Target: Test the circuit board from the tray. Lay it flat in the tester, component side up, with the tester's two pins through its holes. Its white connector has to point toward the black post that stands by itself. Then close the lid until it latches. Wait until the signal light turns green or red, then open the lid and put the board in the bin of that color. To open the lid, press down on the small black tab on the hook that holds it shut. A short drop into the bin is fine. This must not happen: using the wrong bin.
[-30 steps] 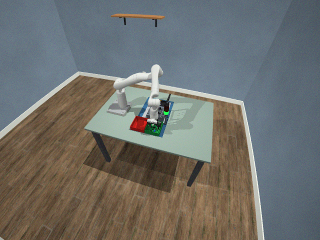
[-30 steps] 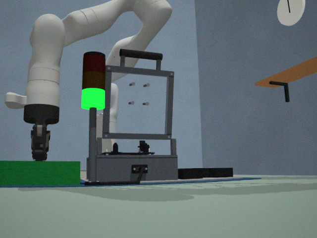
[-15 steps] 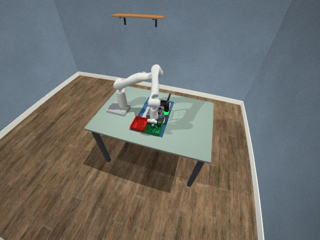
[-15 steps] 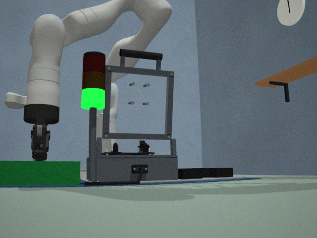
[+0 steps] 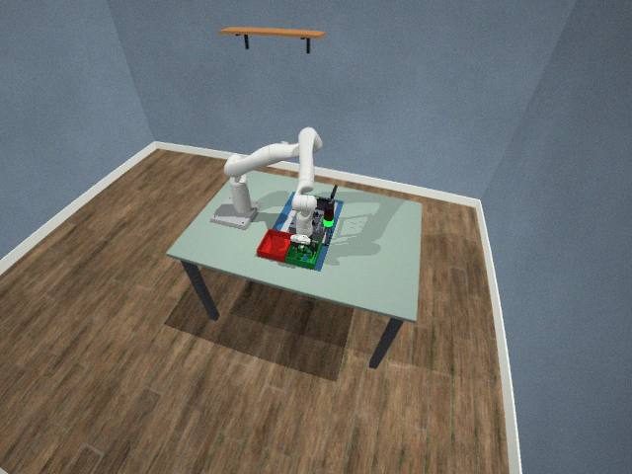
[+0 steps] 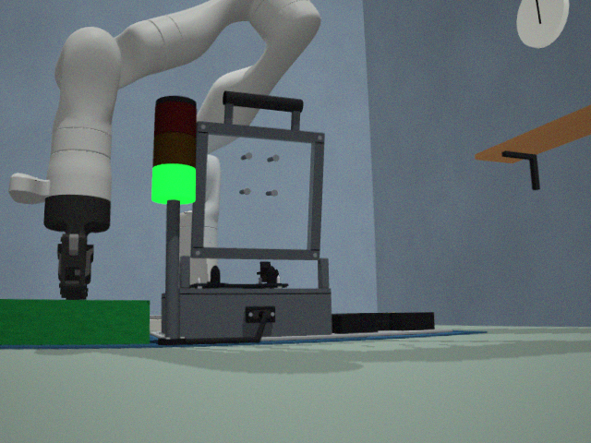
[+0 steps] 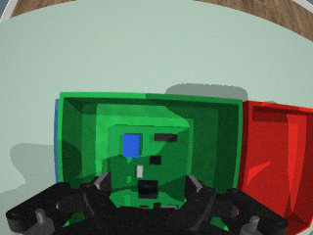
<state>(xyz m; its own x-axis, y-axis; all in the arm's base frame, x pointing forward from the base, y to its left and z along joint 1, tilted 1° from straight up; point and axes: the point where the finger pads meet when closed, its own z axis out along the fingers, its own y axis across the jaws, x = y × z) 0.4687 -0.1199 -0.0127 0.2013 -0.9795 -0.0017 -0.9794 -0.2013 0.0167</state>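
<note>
Right now my hand is 10 mm above the green bin. Round my hand: red bin: 150 mm behind, 30 mm to the right, 10 mm below; then green circuit board: 10 mm below; then clear lid: 30 mm ahead, 210 mm to the left, 160 mm above.
</note>
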